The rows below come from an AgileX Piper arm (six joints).
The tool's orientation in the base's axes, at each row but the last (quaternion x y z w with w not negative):
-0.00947, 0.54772, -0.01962, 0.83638
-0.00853, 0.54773, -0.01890, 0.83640
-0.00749, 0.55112, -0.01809, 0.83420
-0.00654, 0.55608, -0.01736, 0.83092
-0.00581, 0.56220, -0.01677, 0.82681
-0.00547, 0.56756, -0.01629, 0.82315
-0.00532, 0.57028, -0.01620, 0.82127
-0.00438, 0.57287, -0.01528, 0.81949
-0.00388, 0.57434, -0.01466, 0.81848
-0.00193, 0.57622, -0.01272, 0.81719
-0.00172, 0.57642, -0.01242, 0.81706
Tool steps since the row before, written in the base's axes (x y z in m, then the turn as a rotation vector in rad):
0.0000, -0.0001, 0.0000, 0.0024, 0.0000, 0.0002
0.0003, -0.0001, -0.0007, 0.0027, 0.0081, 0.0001
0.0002, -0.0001, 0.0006, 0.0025, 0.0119, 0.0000
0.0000, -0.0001, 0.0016, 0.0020, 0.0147, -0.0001
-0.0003, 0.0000, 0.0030, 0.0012, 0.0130, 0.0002
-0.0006, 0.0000, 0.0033, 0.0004, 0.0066, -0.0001
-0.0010, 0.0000, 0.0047, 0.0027, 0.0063, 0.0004
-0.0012, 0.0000, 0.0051, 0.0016, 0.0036, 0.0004
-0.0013, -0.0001, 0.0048, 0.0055, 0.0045, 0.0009
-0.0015, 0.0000, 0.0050, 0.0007, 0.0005, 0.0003
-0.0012, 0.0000, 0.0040, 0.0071, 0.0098, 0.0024
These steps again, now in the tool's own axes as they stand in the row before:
0.0000, -0.0001, 0.0000, 0.0008, 0.0000, 0.0023
0.0008, -0.0001, 0.0000, 0.0007, 0.0081, 0.0025
-0.0005, -0.0001, 0.0004, 0.0005, 0.0119, 0.0022
-0.0015, -0.0001, 0.0006, 0.0003, 0.0147, 0.0017
-0.0029, -0.0001, 0.0008, -0.0002, 0.0130, 0.0011
-0.0033, -0.0001, 0.0006, 0.0000, 0.0066, 0.0003
-0.0048, -0.0001, 0.0007, 0.0004, 0.0063, 0.0026
-0.0052, -0.0001, 0.0006, 0.0001, 0.0036, 0.0016
-0.0050, -0.0002, 0.0004, 0.0009, 0.0046, 0.0054
-0.0052, -0.0001, 0.0003, -0.0001, 0.0005, 0.0008
-0.0042, -0.0001, 0.0002, -0.0001, 0.0099, 0.0074

